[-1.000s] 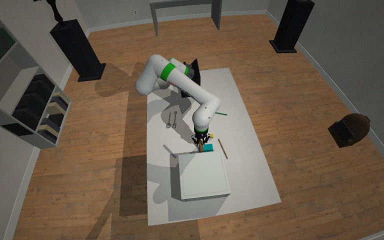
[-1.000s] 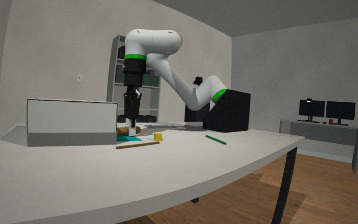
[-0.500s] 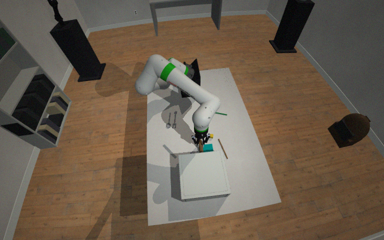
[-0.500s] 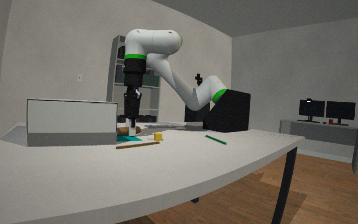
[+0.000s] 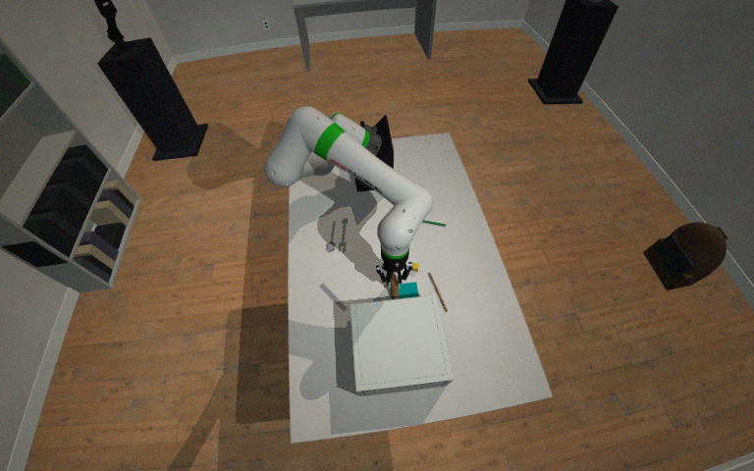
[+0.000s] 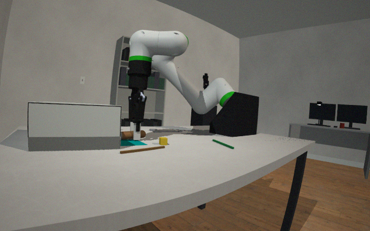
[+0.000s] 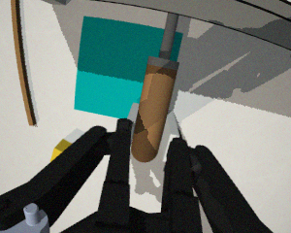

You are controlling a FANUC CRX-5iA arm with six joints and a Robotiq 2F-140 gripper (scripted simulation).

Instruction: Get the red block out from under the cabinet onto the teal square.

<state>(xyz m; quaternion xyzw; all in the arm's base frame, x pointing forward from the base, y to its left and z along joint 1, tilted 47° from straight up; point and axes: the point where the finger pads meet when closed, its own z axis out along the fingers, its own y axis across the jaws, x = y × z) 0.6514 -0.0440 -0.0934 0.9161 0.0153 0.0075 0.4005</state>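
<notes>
Now: hand 40 mm short of the teal square, 40 mm to the right of it and 40 mm above it. From my hand the other things lie so: red block: 220 mm ahead, 40 mm to the left, 20 mm below; tool: 140 mm ahead, 40 mm to the left, 20 mm below; yellow cube: 70 mm behind, 100 mm to the left, 20 mm below.
</notes>
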